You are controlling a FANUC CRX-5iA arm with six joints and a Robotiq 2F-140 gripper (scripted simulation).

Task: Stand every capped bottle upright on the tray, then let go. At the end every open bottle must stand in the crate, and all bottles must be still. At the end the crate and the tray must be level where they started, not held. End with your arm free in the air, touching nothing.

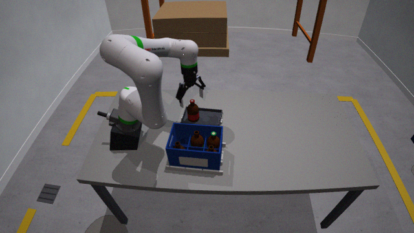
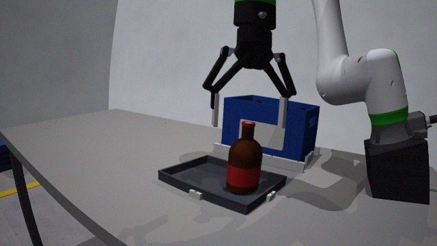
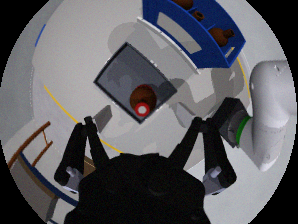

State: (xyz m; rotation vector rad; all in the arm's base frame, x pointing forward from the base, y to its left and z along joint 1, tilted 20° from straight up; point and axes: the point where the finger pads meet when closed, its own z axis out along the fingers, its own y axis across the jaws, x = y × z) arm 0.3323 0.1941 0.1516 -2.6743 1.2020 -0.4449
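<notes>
The glass bottle is 60 mm ahead of my hand, 260 mm to the right of it and 70 mm below it. The rest, counted from my hand: blue crate: 50 mm ahead, 310 mm to the right, 80 mm below; tray: 60 mm ahead, 10 mm to the right, 150 mm below.
</notes>
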